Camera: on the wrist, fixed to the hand. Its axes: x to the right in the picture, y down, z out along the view.
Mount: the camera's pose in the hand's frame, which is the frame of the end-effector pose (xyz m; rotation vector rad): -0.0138 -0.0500 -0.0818 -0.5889 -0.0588 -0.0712
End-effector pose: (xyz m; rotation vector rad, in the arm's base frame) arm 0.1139 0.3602 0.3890 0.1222 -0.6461 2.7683
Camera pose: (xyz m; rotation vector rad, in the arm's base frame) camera 0.1409 0.4357 0.3347 0.0947 -1.4029 2.3962
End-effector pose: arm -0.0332 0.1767 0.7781 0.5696 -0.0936 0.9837
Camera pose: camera -0.0150 0.1857 0.6834 0.0592 -0.3984 0.8178
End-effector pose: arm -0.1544 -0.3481 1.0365 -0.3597 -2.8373 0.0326
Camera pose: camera -0.1309 -0.4010 1.1142 -0.3759 -2.8604 -0.8289
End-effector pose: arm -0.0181 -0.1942 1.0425 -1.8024 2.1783 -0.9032
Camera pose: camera -0.0134 -0.1578 1.1321 1.9055 -2.2797 0.1888
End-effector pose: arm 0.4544 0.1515 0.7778 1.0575 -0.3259 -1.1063
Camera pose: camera 0.4756 0.2040 0.6992 0.5167 0.0009 -1.1988
